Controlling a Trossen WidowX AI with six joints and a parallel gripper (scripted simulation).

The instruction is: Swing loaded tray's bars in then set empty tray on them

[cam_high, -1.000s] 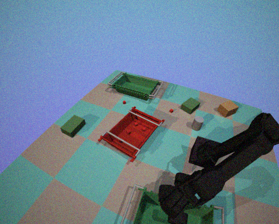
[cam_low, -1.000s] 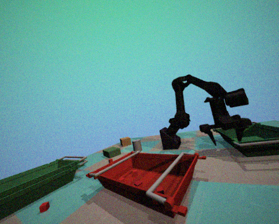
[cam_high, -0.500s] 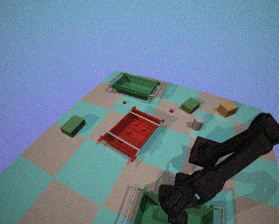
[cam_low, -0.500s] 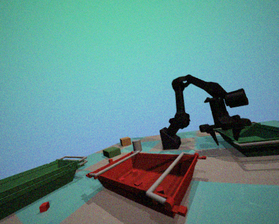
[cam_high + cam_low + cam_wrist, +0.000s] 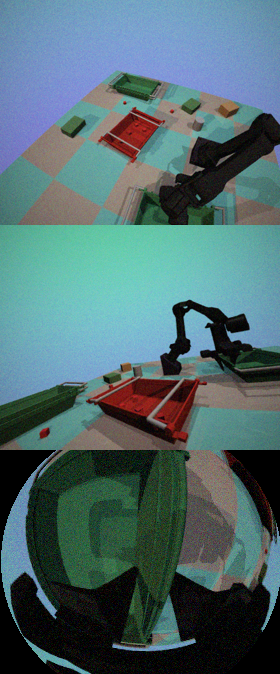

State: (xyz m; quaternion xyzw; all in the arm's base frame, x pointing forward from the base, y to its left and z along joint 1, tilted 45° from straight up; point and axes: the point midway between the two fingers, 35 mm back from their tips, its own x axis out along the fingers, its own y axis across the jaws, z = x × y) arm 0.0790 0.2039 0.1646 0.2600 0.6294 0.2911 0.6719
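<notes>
The green tray lies 9 cm to the left of my gripper tip and 3 cm above it. Also, from my gripper tip: grey cylinder 48 cm to the right, 3 cm behind, 2 cm above; small red block 52 cm to the right, 46 cm ahead; red cube 56 cm to the right, 14 cm ahead.
</notes>
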